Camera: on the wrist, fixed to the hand. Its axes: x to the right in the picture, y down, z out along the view.
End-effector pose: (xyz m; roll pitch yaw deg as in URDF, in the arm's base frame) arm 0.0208 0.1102 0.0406 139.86 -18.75 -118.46
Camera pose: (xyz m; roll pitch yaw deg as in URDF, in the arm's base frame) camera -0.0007 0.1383 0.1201 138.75 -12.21 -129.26
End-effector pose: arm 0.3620 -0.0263 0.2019 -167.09 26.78 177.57
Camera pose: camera 0.3450 0.0578 0.2165 -172.04 38.98 175.83
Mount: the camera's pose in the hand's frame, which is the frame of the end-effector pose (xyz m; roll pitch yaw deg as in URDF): 0.0118 0.0762 -0.0403 -4.42 -11.59 4.11
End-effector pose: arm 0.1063 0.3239 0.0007 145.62 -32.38 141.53
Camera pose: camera 0.1555 0.3361 0.0714 146.83 -24.63 130.66
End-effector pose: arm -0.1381 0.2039 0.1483 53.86 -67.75 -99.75
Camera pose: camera -0.0566 0.2208 0.1735 78.68 -76.09 -129.93
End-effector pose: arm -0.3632 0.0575 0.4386 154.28 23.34 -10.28
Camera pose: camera -0.3346 0.0003 0.4976 145.55 31.69 -20.46
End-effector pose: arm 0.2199 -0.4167 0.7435 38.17 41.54 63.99
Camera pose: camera 0.1520 -0.3624 0.7472 31.49 29.82 59.43
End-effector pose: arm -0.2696 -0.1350 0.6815 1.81 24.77 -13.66
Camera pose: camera -0.2563 -0.0585 0.6422 -0.97 13.00 -9.90
